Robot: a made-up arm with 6 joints.
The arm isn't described. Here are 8 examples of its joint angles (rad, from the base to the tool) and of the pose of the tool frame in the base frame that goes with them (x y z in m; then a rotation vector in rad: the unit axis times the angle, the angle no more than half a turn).
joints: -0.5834 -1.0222 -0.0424 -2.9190 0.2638 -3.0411
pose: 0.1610 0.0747 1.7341 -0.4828 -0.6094 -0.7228
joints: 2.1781 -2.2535 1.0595 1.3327 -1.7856 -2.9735
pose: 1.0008 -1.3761 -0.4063 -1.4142 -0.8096 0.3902
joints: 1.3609 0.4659 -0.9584 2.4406 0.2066 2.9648
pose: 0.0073 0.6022 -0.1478 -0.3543 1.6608 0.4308
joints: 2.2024 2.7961 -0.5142 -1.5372 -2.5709 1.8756
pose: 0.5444 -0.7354 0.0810 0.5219 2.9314 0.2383
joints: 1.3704 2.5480 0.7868 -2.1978 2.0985 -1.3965
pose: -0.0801 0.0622 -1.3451 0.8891 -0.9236 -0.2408
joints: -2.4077 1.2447 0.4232 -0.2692 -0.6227 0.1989
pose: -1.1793 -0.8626 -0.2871 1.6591 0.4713 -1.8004
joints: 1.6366 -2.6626 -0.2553 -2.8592 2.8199 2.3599
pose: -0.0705 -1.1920 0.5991 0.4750 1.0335 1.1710
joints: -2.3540 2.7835 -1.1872 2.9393 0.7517 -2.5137
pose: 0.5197 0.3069 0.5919 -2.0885 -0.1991 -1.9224
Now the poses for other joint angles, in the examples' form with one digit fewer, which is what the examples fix.
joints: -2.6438 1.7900 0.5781 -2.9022 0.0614 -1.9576
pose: -0.872 -0.645 -0.896 0.741 1.496 -1.183
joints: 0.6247 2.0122 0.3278 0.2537 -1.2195 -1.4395
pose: 0.526 0.195 -1.104 -0.641 1.857 -1.409
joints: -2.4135 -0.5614 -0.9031 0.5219 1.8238 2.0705
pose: -0.670 -0.417 0.660 1.927 -1.161 1.052
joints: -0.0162 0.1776 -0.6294 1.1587 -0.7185 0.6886
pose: 1.054 -0.079 0.320 -1.819 1.379 0.547
